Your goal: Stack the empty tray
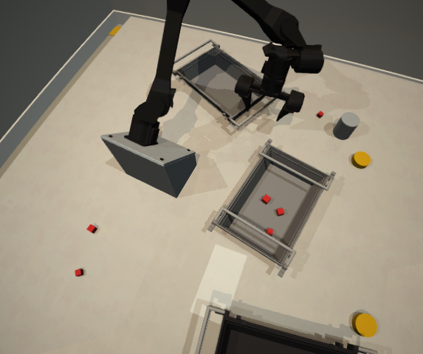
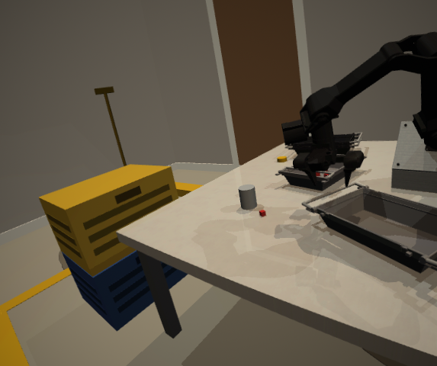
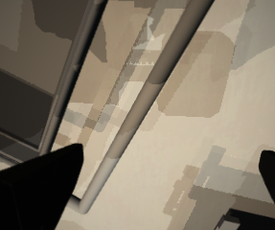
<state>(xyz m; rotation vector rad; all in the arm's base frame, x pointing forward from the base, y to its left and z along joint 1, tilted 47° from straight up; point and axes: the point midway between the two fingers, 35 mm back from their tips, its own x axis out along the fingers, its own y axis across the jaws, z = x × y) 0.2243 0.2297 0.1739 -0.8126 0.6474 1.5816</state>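
The empty tray lies 18 cm behind my gripper tip, 9 cm to the left of it and 2 cm below it. The rest, counted from my gripper tip: red block 15 cm ahead, 14 cm to the left, 6 cm below.
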